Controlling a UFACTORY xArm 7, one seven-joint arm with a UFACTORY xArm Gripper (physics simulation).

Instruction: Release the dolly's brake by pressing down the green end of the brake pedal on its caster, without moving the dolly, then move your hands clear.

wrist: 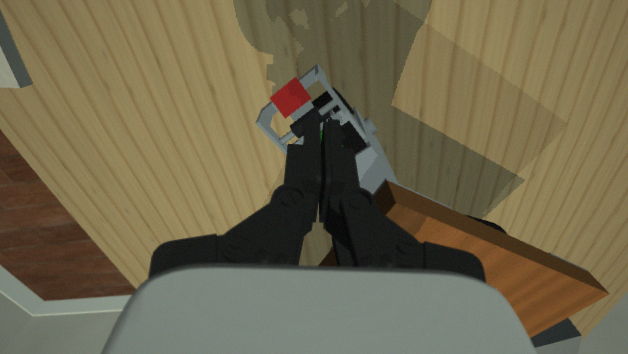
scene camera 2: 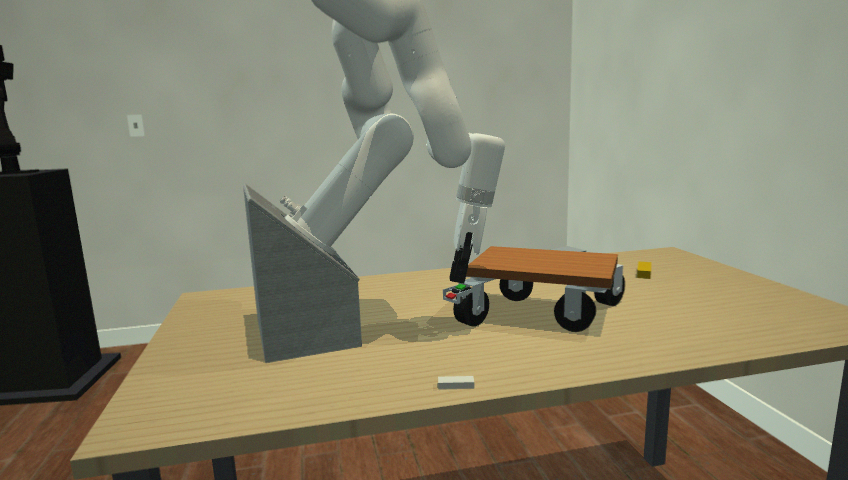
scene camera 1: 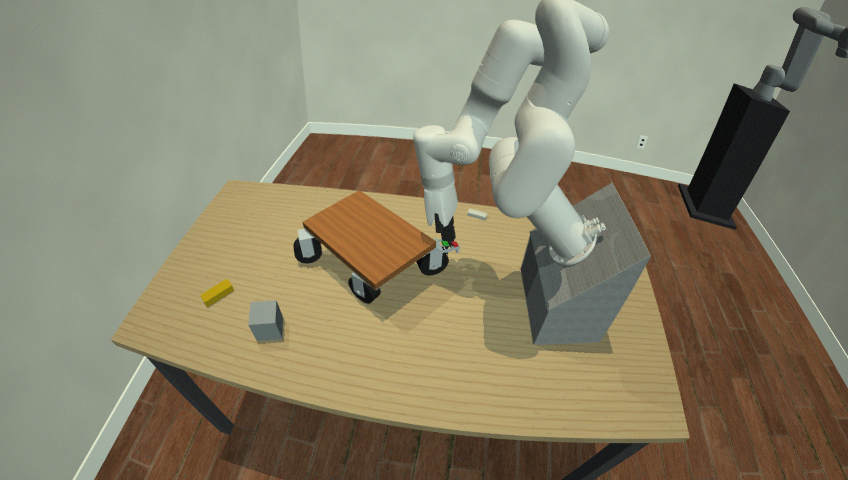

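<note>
The dolly [scene camera 1: 368, 237] [scene camera 2: 544, 264] [wrist: 505, 270] has an orange-brown wooden deck and stands on black caster wheels. The brake pedal sits in a grey frame at the caster [scene camera 1: 432, 262] [scene camera 2: 471, 310] nearest the robot's base. Its red end [scene camera 1: 455, 244] [scene camera 2: 451, 295] [wrist: 290, 97] points outward. Its green end [scene camera 1: 445, 243] [scene camera 2: 461, 286] [wrist: 321, 135] lies on the deck side and is mostly hidden by my fingers in the wrist view. My gripper [scene camera 1: 450, 239] [scene camera 2: 457, 279] [wrist: 319, 142] is shut and empty, pointing down, its tips right over the green end. Whether they touch it I cannot tell.
The grey robot pedestal [scene camera 1: 586, 285] [scene camera 2: 306, 297] stands on the table [scene camera 1: 386, 368] [scene camera 2: 535, 362]. A white bar [scene camera 1: 477, 214] [scene camera 2: 455, 382] lies near one edge. A grey cube [scene camera 1: 266, 321] and a yellow block [scene camera 1: 217, 292] [scene camera 2: 643, 270] are beyond the dolly. The deck's corner is close beside my fingers.
</note>
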